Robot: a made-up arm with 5 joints. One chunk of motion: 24 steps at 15 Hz.
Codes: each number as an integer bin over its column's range. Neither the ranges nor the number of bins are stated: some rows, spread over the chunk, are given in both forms.
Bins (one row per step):
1: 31 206 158 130 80
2: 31 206 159 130 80
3: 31 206 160 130 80
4: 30 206 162 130 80
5: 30 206 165 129 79
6: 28 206 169 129 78
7: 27 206 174 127 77
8: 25 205 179 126 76
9: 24 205 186 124 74
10: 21 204 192 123 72
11: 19 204 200 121 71
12: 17 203 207 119 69
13: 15 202 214 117 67
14: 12 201 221 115 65
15: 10 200 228 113 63
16: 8 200 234 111 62
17: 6 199 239 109 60
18: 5 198 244 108 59
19: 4 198 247 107 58
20: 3 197 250 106 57
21: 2 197 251 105 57
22: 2 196 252 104 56
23: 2 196 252 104 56
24: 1 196 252 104 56
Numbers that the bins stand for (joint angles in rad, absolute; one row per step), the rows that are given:
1: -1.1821 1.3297 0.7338 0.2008 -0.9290
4: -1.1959 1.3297 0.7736 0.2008 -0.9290
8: -1.2649 1.3078 0.9430 0.1115 -1.0136
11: -1.3477 1.2860 1.1522 0.0000 -1.1193
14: -1.4444 1.2205 1.3613 -0.1339 -1.2461
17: -1.5272 1.1768 1.5406 -0.2678 -1.3518
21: -1.5824 1.1331 1.6602 -0.3571 -1.4152
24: -1.5962 1.1113 1.6701 -0.3794 -1.4363
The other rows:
2: -1.1821 1.3297 0.7438 0.2008 -0.9290
3: -1.1821 1.3297 0.7537 0.2008 -0.9290
5: -1.1959 1.3297 0.8035 0.1785 -0.9502
6: -1.2235 1.3297 0.8434 0.1785 -0.9713
7: -1.2373 1.3297 0.8932 0.1338 -0.9924
9: -1.2787 1.3078 1.0127 0.0669 -1.0558
10: -1.3201 1.2860 1.0725 0.0446 -1.0981
12: -1.3753 1.2642 1.2219 -0.0447 -1.1615
13: -1.4029 1.2423 1.2916 -0.0893 -1.2038
15: -1.4720 1.1986 1.4311 -0.1785 -1.2884
16: -1.4996 1.1986 1.4908 -0.2232 -1.3095
18: -1.5410 1.1549 1.5904 -0.2901 -1.3729
19: -1.5548 1.1549 1.6203 -0.3124 -1.3940
20: -1.5686 1.1331 1.6502 -0.3347 -1.4152
22: -1.5824 1.1113 1.6701 -0.3794 -1.4363
23: -1.5824 1.1113 1.6701 -0.3794 -1.4363

